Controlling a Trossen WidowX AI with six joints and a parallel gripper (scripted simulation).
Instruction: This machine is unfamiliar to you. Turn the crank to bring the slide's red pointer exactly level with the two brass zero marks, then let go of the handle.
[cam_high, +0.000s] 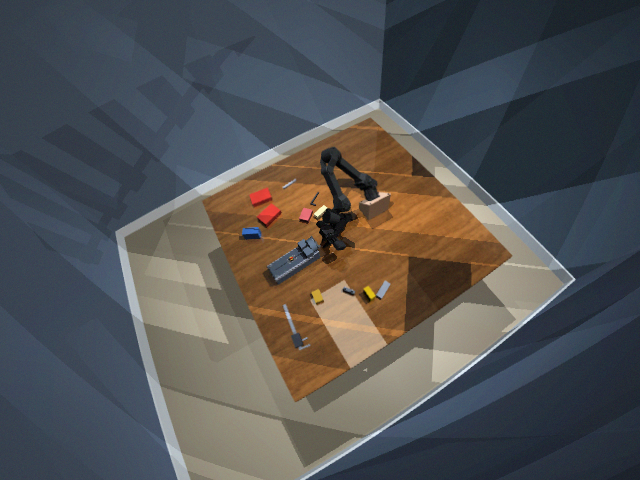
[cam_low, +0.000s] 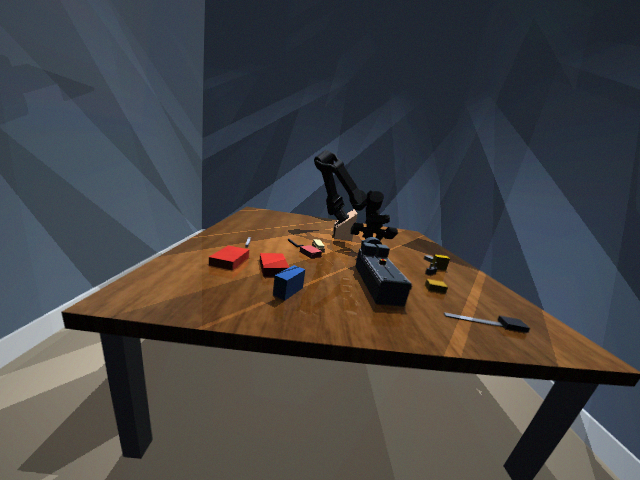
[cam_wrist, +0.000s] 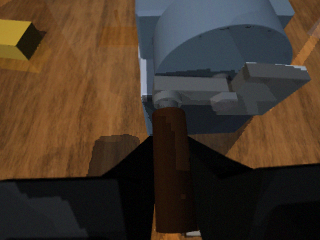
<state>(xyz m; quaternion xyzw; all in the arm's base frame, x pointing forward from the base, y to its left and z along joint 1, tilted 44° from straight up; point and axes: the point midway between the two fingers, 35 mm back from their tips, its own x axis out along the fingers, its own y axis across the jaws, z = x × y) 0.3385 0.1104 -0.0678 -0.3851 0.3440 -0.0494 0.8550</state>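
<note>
Now: the brown crank handle 20 mm behind my gripper tip and 20 mm above it. Also, from my gripper tip: pink block: 250 mm to the right, 60 mm below; then ochre block: 210 mm to the left, 120 mm ahead, 60 mm below; then red pointer: 160 mm ahead, 10 mm above.
</note>
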